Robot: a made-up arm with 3 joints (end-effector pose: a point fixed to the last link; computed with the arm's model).
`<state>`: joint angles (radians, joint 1 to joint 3).
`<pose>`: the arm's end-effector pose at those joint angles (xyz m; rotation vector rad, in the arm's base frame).
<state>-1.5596 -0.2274 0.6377</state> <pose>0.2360 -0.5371 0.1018 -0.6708 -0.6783 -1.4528</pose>
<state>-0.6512 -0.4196 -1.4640</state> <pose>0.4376 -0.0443 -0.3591 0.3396 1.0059 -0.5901</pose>
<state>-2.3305 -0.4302 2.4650</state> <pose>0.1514 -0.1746 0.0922 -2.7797 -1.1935 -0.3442</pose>
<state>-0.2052 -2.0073 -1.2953</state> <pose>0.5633 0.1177 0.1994 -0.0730 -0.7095 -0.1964</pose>
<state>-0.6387 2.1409 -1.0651</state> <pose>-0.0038 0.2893 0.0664 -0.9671 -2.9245 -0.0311</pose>
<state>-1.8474 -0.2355 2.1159</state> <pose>0.1856 -0.1883 0.1954 -2.0237 -1.5292 -0.8440</pose>
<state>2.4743 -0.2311 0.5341</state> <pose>-0.5793 0.1636 0.0757 0.9346 -0.3239 2.3223</pose>
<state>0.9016 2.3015 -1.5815</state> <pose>-0.2110 0.1039 0.2436 1.0642 -2.1985 0.4136</pose>
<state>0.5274 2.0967 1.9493</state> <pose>0.2336 0.4022 -0.1599 -0.0389 0.1440 0.5264</pose>
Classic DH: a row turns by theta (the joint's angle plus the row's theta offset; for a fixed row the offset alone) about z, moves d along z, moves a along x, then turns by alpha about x. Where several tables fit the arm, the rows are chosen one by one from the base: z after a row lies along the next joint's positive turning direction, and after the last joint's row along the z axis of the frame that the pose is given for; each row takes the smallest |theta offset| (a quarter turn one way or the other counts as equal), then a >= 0, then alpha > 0; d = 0 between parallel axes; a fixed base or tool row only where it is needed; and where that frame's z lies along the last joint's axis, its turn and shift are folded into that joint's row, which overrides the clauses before.
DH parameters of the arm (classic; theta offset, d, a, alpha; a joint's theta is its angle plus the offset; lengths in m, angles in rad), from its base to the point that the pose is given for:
joint 1: 0 -0.02 0.21 -1.5708
joint 2: 0.8622 0 0.0922 3.1416
joint 3: 0.8622 -0.23 0.3 -1.5708
tool (fixed): 0 -0.08 0 0

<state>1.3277 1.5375 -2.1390</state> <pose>-0.2414 -0.0177 0.1395 1.6539 -2.1142 0.4532</pose>
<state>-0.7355 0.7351 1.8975</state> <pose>0.4510 -0.0979 0.1314 -0.4266 -1.1071 -0.6494</pose>
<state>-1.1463 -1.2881 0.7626</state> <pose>0.3028 -0.1116 0.3211 -1.1536 -1.7874 -0.7001</pose>
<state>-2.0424 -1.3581 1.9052</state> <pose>0.2123 -0.0899 0.0669 2.6212 1.6056 -0.1597</pose>
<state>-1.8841 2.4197 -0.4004</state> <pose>0.2777 0.1110 -0.0260 2.3680 1.7220 -0.3840</pose>
